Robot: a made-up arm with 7 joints.
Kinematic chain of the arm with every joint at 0, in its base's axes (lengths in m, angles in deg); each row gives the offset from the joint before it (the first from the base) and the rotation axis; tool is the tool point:
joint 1: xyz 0 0 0.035 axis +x
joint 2: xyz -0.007 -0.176 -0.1 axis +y
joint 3: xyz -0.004 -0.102 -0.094 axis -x
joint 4: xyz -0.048 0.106 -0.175 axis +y
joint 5: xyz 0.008 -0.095 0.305 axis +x
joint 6: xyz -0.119 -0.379 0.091 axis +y
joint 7: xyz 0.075 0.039 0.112 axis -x
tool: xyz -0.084 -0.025 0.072
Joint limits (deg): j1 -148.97..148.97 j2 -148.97..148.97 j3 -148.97..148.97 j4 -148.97..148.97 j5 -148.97..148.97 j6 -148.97..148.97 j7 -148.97..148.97
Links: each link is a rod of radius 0.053 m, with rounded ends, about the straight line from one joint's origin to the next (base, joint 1, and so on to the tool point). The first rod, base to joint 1, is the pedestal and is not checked.
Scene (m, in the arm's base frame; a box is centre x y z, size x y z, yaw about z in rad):
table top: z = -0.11
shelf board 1: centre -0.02 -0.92 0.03 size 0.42 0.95 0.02 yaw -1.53
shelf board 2: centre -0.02 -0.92 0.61 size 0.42 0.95 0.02 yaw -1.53
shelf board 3: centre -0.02 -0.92 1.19 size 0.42 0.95 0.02 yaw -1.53
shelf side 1: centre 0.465 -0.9 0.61 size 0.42 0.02 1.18 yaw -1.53
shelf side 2: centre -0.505 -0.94 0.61 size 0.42 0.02 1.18 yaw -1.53
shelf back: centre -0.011 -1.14 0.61 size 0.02 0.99 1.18 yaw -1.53
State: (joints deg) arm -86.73 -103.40 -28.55 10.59 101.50 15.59 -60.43
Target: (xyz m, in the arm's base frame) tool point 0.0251 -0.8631 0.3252
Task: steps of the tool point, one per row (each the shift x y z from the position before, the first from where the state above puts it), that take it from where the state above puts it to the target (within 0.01 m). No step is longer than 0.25 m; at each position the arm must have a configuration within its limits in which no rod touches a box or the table.
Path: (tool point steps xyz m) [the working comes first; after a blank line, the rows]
Joints at the target: -56.87 -66.68 -19.67 -40.79 18.99 -6.58 -43.90
Straight joint move there: clear.

1: 0.0129 -0.0650 0.0962
2: -0.0237 -0.1008 0.0808
3: -0.0598 -0.1290 0.0476
4: -0.0918 -0.1423 0.0004
5: -0.1160 -0.1373 -0.0539
6: -0.1302 -0.1130 -0.1077

